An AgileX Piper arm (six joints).
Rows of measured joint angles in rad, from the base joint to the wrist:
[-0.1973, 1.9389, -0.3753, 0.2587, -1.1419, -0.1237]
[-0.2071, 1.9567, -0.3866, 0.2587, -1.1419, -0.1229]
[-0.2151, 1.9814, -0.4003, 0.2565, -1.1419, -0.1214]
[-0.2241, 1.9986, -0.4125, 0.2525, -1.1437, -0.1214]
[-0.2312, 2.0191, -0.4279, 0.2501, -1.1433, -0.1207]
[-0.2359, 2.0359, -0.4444, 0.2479, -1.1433, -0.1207]
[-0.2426, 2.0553, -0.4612, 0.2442, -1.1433, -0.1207]
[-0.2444, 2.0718, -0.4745, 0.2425, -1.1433, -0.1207]
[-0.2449, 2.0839, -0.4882, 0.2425, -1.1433, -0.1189]
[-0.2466, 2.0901, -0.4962, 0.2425, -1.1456, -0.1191]
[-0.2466, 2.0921, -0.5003, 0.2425, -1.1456, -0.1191]
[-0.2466, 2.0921, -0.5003, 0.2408, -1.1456, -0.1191]
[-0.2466, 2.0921, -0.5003, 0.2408, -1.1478, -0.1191]
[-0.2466, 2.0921, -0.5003, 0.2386, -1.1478, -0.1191]
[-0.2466, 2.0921, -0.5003, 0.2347, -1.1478, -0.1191]
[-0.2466, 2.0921, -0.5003, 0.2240, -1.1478, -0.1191]
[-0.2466, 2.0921, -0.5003, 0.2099, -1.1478, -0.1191]
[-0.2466, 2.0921, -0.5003, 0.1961, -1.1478, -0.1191]
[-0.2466, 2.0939, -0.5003, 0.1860, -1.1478, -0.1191]
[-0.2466, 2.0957, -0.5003, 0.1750, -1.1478, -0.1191]
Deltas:
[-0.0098, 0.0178, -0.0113, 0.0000, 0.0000, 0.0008]
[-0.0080, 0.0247, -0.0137, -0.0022, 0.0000, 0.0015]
[-0.0090, 0.0172, -0.0122, -0.0040, -0.0018, 0.0000]
[-0.0071, 0.0205, -0.0154, -0.0024, 0.0004, 0.0007]
[-0.0047, 0.0168, -0.0165, -0.0022, 0.0000, 0.0000]
[-0.0067, 0.0194, -0.0168, -0.0037, 0.0000, 0.0000]
[-0.0018, 0.0165, -0.0133, -0.0017, 0.0000, 0.0000]
[-0.0005, 0.0121, -0.0137, 0.0000, 0.0000, 0.0018]
[-0.0017, 0.0062, -0.0080, 0.0000, -0.0023, -0.0002]
[0.0000, 0.0020, -0.0041, 0.0000, 0.0000, 0.0000]
[0.0000, 0.0000, 0.0000, -0.0017, 0.0000, 0.0000]
[0.0000, 0.0000, 0.0000, 0.0000, -0.0022, 0.0000]
[0.0000, 0.0000, 0.0000, -0.0022, 0.0000, 0.0000]
[0.0000, 0.0000, 0.0000, -0.0039, 0.0000, 0.0000]
[0.0000, 0.0000, 0.0000, -0.0107, 0.0000, 0.0000]
[0.0000, 0.0000, 0.0000, -0.0141, 0.0000, 0.0000]
[0.0000, 0.0000, 0.0000, -0.0138, 0.0000, 0.0000]
[0.0000, 0.0018, 0.0000, -0.0101, 0.0000, 0.0000]
[0.0000, 0.0018, 0.0000, -0.0110, 0.0000, 0.0000]

